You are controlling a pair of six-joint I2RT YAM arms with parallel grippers.
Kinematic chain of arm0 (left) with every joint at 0, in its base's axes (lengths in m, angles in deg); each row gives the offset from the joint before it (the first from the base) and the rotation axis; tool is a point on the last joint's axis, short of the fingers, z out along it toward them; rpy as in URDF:
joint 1: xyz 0 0 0.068 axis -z
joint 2: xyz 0.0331 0.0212 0.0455 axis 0.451 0.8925 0
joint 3: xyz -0.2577 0.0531 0.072 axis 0.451 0.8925 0
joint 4: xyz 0.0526 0.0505 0.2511 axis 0.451 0.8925 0
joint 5: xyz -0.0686 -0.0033 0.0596 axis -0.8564 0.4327 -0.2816
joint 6: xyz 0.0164 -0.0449 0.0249 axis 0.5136 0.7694 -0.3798
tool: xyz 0 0 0 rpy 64.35 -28.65 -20.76
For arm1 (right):
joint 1: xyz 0 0 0.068 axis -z
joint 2: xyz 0.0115 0.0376 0.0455 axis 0.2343 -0.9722 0
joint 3: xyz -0.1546 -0.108 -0.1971 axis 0.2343 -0.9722 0
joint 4: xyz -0.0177 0.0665 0.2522 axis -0.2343 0.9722 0
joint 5: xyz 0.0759 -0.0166 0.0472 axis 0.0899 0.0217 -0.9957
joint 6: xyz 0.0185 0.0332 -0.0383 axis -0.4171 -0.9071 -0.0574
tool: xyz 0 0 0 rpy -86.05 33.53 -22.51
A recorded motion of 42 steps. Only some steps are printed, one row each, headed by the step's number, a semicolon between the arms.
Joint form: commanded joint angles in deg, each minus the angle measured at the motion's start. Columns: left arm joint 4, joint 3, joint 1, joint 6, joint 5, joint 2; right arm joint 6, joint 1, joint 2, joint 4, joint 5, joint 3.
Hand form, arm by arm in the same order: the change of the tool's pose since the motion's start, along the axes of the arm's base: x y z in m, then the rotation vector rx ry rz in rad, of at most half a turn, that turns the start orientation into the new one. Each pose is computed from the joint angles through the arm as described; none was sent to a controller.
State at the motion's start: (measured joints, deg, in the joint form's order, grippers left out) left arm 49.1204 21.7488 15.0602 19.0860 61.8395 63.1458; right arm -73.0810 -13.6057 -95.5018 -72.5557 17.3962 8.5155
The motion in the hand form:
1: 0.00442 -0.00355 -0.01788 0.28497 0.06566 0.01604; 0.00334 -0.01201 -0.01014 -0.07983 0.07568 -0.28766
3: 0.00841 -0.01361 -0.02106 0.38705 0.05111 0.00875; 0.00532 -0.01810 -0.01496 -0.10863 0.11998 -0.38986
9: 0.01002 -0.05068 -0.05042 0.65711 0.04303 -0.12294; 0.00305 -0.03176 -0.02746 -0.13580 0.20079 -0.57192
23: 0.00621 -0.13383 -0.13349 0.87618 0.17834 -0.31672; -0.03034 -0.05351 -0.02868 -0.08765 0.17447 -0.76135
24: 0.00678 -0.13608 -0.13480 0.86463 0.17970 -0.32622; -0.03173 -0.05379 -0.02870 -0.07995 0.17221 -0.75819
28: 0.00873 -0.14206 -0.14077 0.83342 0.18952 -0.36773; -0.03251 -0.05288 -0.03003 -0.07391 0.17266 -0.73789
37: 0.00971 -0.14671 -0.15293 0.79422 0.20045 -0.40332; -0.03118 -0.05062 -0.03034 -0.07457 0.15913 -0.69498
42: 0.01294 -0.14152 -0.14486 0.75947 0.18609 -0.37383; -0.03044 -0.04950 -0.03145 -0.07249 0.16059 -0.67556
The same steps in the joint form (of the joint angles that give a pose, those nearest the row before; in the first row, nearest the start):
1: 14.18 -4.76 0.69 -6.94 6.75 4.55; -1.18 1.08 1.35 6.52 15.51 -0.26
3: 17.48 -7.86 1.87 -10.07 10.34 7.63; -2.29 2.13 1.48 9.27 20.25 -0.25
9: 24.44 -13.76 6.48 -18.86 15.84 17.13; -5.64 4.20 3.37 13.41 28.13 -1.92
23: 31.58 -26.58 14.34 -19.33 15.79 39.10; -9.04 4.52 15.77 19.46 38.12 -5.38
24: 31.10 -26.86 14.38 -19.42 15.05 39.51; -9.24 4.44 16.31 19.41 37.97 -5.59
28: 29.78 -27.54 14.38 -20.21 12.28 40.89; -9.31 4.23 16.60 19.03 36.98 -6.02
37: 26.70 -26.66 14.38 -20.53 9.42 42.22; -8.27 4.15 16.19 17.71 34.78 -6.32
42: 25.07 -25.46 13.65 -19.71 9.44 40.45; -8.19 4.13 15.93 17.17 33.68 -6.57

